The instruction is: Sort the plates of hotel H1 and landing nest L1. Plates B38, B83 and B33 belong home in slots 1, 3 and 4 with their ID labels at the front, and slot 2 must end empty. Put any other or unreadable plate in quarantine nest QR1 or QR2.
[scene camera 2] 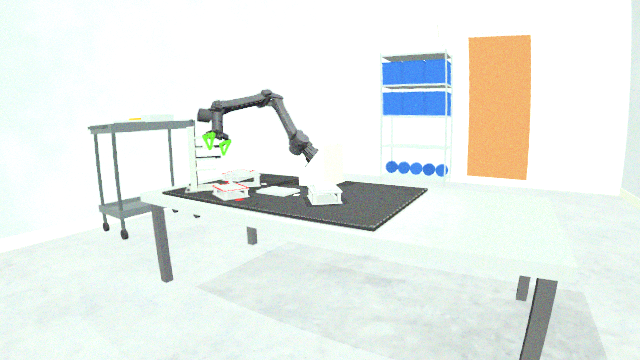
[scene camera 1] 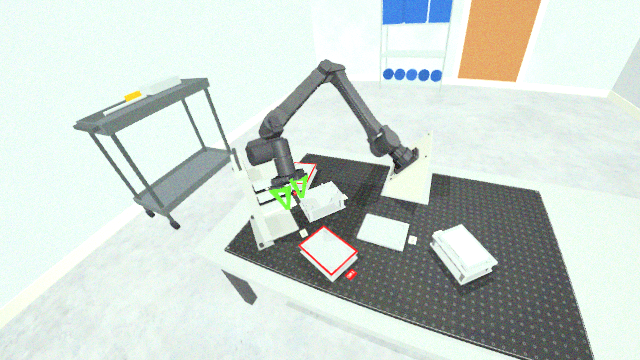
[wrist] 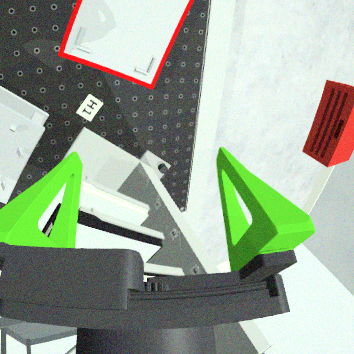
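Where they show: gripper, fingertip midpoint: [scene camera 2: 217,152] [scene camera 1: 295,203] [wrist: 147,154]; arm's base, origin of the base link: [scene camera 2: 317,160] [scene camera 1: 407,161].
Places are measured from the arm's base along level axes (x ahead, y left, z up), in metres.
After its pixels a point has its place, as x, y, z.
Note:
My gripper [scene camera 1: 295,201] {0.400, -0.330, 0.070} [scene camera 2: 217,151] {0.400, -0.330, 0.070} [wrist: 147,154] {0.400, -0.330, 0.070} is open and empty, pointing down high over hotel H1 [scene camera 1: 260,230] {0.452, -0.468, -0.045} [scene camera 2: 191,165] {0.447, -0.463, 0.010} [wrist: 167,217] {0.428, -0.453, 0.022}. The hotel's white upright carries several shelves. Dark-edged plates show in its upper part in scene camera 1; a plate with a black edge [wrist: 120,228] {0.370, -0.424, 0.041} shows between and below the fingers in the wrist view. No plate ID is readable. Nest QR1 [scene camera 1: 329,250] {0.447, -0.214, -0.078} [scene camera 2: 230,188] {0.470, -0.195, -0.078} [wrist: 130,35] {0.433, -0.257, -0.078} is white with a red outline; no plate is visible on it. Another red-outlined nest [scene camera 1: 311,172] {0.051, -0.429, -0.078} is partly hidden behind the gripper. Which nest is L1 cannot be told.
A white open-topped holder [scene camera 1: 322,200] {0.243, -0.306, -0.058} [wrist: 17,135] {0.285, -0.339, -0.058} stands beside the hotel. A low white pad [scene camera 1: 384,232] {0.308, -0.052, -0.106} [scene camera 2: 278,191] {0.326, -0.036, -0.107} and a raised white stand [scene camera 1: 462,252] {0.376, 0.191, -0.054} [scene camera 2: 325,195] {0.292, 0.182, -0.113} are farther right. The arm's pale base board [scene camera 1: 417,185] {0.082, 0.049, -0.054} stands behind. A grey cart [scene camera 1: 172,95] is beyond the table.

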